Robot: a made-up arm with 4 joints.
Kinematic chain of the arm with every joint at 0, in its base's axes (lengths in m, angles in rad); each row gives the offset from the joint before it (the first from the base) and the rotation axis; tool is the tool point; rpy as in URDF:
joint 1: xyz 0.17 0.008 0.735 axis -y
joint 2: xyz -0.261 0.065 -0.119 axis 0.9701 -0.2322 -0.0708
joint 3: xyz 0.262 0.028 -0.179 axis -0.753 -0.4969 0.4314
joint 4: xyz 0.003 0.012 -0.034 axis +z
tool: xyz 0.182 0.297 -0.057 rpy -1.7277 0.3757 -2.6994
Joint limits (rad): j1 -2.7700..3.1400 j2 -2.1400..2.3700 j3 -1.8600..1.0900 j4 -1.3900..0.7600
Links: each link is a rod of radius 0.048 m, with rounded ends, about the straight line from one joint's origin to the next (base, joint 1, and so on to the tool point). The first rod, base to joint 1, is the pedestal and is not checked.
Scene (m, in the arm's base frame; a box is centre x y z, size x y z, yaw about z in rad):
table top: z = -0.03
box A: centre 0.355 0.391 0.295 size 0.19 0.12 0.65 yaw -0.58
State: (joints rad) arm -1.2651 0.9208 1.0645 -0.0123
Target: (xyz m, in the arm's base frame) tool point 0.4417 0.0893 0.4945
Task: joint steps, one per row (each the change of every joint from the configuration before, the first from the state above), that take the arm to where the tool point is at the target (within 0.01 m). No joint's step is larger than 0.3 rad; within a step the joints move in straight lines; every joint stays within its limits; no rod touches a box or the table.
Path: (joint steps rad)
1: -0.2716 -0.0166 -0.1394 -0.1678
2: -0.2716 -0.0166 -0.1393 -0.1678
3: -0.2716 -0.0166 -0.1394 -0.1678
4: -0.2716 -0.0166 -0.1394 -0.1678
5: -0.2715 -0.0166 -0.1394 -0.1678
6: 0.2562 0.1642 0.1311 0.0137
7: 0.2563 0.1643 0.1312 0.0138
8: 0.2562 0.1642 0.1311 0.0137
9: 0.2563 0.1643 0.1311 0.0138
10: 0.2562 0.1642 0.1311 0.0137

